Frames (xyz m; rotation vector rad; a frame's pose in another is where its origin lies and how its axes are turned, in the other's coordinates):
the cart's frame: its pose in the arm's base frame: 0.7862 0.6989 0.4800 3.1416 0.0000 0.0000
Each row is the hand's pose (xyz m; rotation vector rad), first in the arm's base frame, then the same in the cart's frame.
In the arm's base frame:
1: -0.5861 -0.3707 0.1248 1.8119 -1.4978 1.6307
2: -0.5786 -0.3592 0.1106 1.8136 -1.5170 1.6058
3: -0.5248 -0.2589 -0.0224 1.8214 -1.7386 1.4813
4: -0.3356 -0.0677 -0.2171 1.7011 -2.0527 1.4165
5: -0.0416 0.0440 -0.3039 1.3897 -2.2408 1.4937
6: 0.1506 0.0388 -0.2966 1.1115 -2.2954 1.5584
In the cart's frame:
1: -1.3723 1.0696 0.3552 -0.3206 1.2940 1.1885
2: -1.3648 1.0581 0.3694 -0.3237 1.2747 1.2042
3: -1.3110 0.9578 0.5024 -0.2527 1.1590 1.3603
4: -1.1218 0.7666 0.6971 -0.1444 1.1028 1.5980
5: -0.8278 0.6549 0.7839 -0.1369 1.2126 1.8190
6: -0.6356 0.6601 0.7766 -0.1957 1.3334 1.9639

